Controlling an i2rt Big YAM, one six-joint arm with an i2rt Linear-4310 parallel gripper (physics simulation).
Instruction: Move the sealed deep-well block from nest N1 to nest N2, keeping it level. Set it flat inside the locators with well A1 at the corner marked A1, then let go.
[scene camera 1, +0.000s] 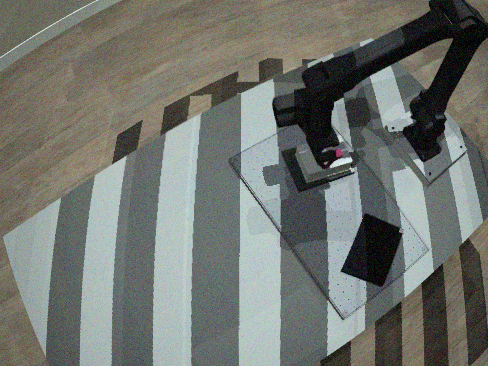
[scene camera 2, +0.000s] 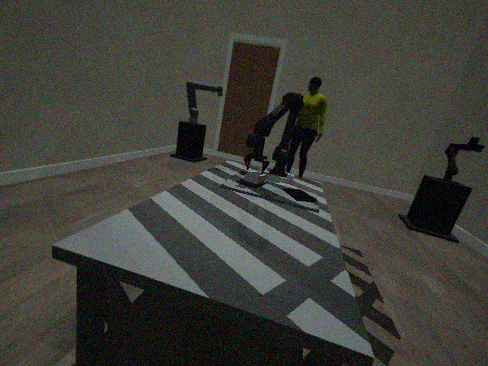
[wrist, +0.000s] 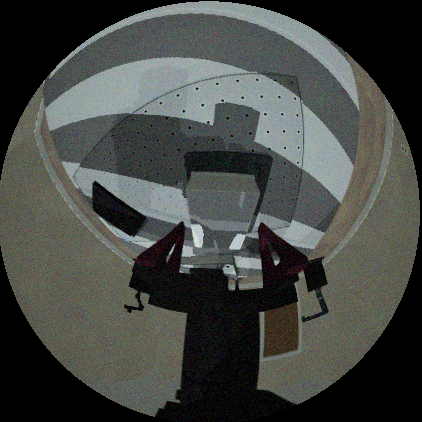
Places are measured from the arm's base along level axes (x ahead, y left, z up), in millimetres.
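Pixels of known places: gripper, between the fingertips: (scene camera 1: 318, 152) (scene camera 2: 254, 172) (wrist: 221, 225); arm's base, origin of its link: (scene camera 1: 421, 141) (scene camera 2: 278, 174) (wrist: 206, 271).
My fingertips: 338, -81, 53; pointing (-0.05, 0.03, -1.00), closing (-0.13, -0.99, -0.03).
For each thing: its top centre in the pictures, then the offset to it from my fingertips, as dx, dy, dz. Level surfaces: height alone.
- grey deep-well block, centre of its top: (wrist: 219, 227) (scene camera 1: 325, 153) (scene camera 2: 256, 173) -20, +5, -13
- dark nest, centre of its top: (wrist: 226, 204) (scene camera 1: 319, 159) (scene camera 2: 252, 180) -14, -7, -54
- second nest, centre of its top: (scene camera 1: 375, 248) (wrist: 111, 215) (scene camera 2: 299, 192) -21, +276, -54
- striped-looking table, height of its surface: dz -85
The grey deep-well block (scene camera 1: 307, 167) (scene camera 2: 254, 177) (wrist: 222, 200) sits in a dark nest (scene camera 1: 294, 176) (wrist: 227, 159) and looks level. A second nest (scene camera 1: 372, 250) (scene camera 2: 300, 194) (wrist: 117, 209) is a black rectangle with no block on it. Nest labels, well A1 and the A1 corner mark cannot be read. My gripper (scene camera 1: 336, 158) (scene camera 2: 256, 170) (wrist: 221, 225) is open, with its dark red fingers apart. In scene camera 2 the fingertips are close above the block; the arm hides part of the block in scene camera 1.
Both nests are on a perforated board (scene camera 1: 350, 295) (wrist: 272, 87) on the striped-looking table (scene camera 2: 215, 240). The arm's base plate (scene camera 1: 432, 172) stands beside the board. A person in yellow (scene camera 2: 312, 112) stands behind the table. Two other arms on black pedestals (scene camera 2: 191, 140) (scene camera 2: 439, 205) stand farther off.
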